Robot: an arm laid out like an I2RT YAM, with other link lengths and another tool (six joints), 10 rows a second.
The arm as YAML. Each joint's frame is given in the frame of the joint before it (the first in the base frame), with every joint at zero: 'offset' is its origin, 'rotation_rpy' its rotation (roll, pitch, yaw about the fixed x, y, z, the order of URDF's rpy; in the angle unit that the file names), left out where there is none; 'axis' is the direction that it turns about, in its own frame. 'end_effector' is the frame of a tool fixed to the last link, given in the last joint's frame.
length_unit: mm
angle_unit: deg
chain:
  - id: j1
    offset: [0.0, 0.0, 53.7]
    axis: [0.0, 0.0, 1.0]
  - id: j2
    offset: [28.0, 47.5, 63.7]
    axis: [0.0, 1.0, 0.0]
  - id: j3
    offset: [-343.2, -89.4, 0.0]
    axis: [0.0, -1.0, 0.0]
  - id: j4
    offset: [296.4, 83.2, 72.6]
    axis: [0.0, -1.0, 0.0]
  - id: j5
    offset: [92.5, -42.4, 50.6]
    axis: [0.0, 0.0, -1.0]
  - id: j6
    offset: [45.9, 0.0, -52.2]
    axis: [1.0, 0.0, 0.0]
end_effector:
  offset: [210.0, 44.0, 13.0]
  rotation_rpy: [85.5, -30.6, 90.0]
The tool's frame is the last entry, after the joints.
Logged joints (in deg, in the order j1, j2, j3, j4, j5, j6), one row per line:
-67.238, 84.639, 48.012, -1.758, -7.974, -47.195
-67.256, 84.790, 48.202, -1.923, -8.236, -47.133
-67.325, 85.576, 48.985, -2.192, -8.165, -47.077
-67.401, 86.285, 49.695, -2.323, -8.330, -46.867
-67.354, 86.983, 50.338, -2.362, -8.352, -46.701
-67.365, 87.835, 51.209, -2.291, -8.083, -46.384
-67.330, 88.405, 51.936, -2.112, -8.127, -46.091
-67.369, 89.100, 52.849, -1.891, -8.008, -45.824
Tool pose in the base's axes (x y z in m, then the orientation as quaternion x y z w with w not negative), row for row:
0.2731, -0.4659, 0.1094, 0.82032, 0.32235, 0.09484, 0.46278
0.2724, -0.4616, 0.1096, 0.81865, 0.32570, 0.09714, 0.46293
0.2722, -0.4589, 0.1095, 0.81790, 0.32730, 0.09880, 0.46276
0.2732, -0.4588, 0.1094, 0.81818, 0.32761, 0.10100, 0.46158
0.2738, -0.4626, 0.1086, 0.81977, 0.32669, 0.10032, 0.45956
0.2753, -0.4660, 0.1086, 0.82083, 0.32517, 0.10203, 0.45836
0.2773, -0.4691, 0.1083, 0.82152, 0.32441, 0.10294, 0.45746
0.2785, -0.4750, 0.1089, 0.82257, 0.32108, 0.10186, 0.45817
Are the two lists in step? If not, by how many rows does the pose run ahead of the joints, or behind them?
The pose runs 2 rows behind the joints: the pose in row i belongs to the joints in row i - 2.
